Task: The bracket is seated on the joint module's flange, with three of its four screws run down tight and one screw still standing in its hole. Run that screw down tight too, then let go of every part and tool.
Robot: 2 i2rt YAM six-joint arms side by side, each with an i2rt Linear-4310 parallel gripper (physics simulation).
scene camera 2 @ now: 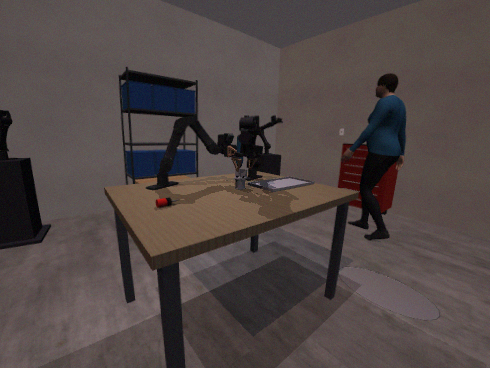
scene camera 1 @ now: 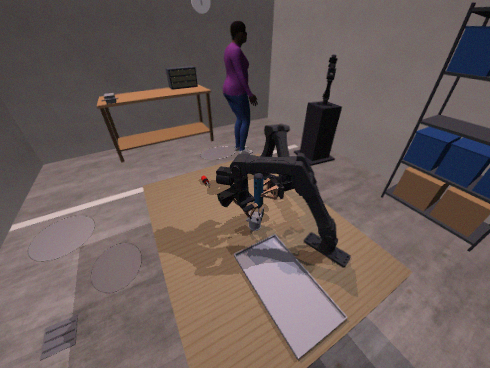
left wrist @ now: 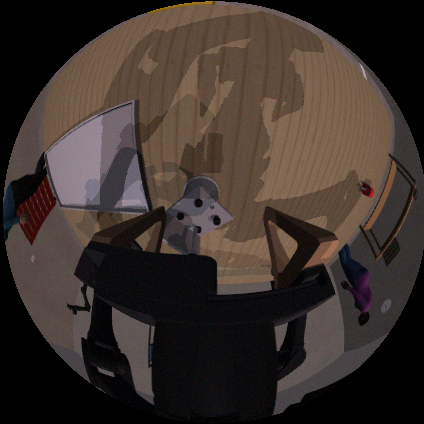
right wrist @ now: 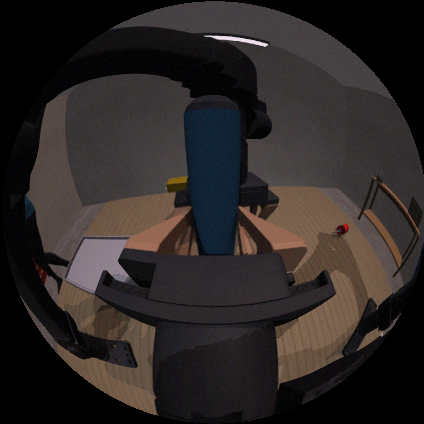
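Where they show: left gripper, fingertip midpoint: [scene camera 2: 243,170] [scene camera 1: 244,210] [left wrist: 214,211]; right gripper, fingertip midpoint: [scene camera 2: 240,152] [scene camera 1: 258,192] [left wrist: 187,328] [right wrist: 214,211]; left arm's base at its link origin: [scene camera 2: 252,178] [scene camera 1: 326,249] [right wrist: 101,349]; right arm's base at its link origin: [scene camera 2: 163,186] [scene camera 1: 263,175].
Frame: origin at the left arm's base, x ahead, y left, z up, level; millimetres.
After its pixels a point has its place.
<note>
The grey joint module [scene camera 1: 254,224] @(x 142, y -312, z 42 mm) [scene camera 2: 240,184] @(x 137, y -351, z 30 mm) [left wrist: 202,183] @(x 146, y -340, z 25 mm) stands upright on the table, with the grey bracket [left wrist: 206,218] @(x 112, y -339, z 66 mm) on its flange. Several dark round spots show on the bracket in the left wrist view, one partly covered by a grey shape; I cannot tell which is the standing screw. My left gripper [left wrist: 214,211] @(x 162, y -362, z 114 mm) is open, its fingers spread above the bracket, nothing between them. My right gripper [right wrist: 214,211] @(x 109, y -324, z 212 mm) is shut on the blue-handled screwdriver [scene camera 1: 258,189] @(x 125, y -311, z 247 mm) [right wrist: 213,165] @(x 91, y -317, z 261 mm), which stands roughly upright above the bracket. Its tip and contact with a screw are hidden.
A shallow grey tray [scene camera 1: 300,300] @(x 275, y 35, z 4 mm) [scene camera 2: 287,184] @(x 302, y -48, z 4 mm) [left wrist: 82,170] @(x 256, y -79, z 4 mm) [right wrist: 97,257] @(x 301, y 2, z 4 mm) lies beside the module. A red-handled tool [scene camera 1: 204,178] @(x 65, y -816, z 30 mm) [scene camera 2: 162,202] @(x 75, y -830, z 23 mm) [left wrist: 367,190] @(x 74, y -789, z 29 mm) [right wrist: 342,229] @(x 59, y -791, z 28 mm) lies near a table edge. The two arms cross closely above the module. A yellow block [right wrist: 176,184] shows behind the screwdriver.
</note>
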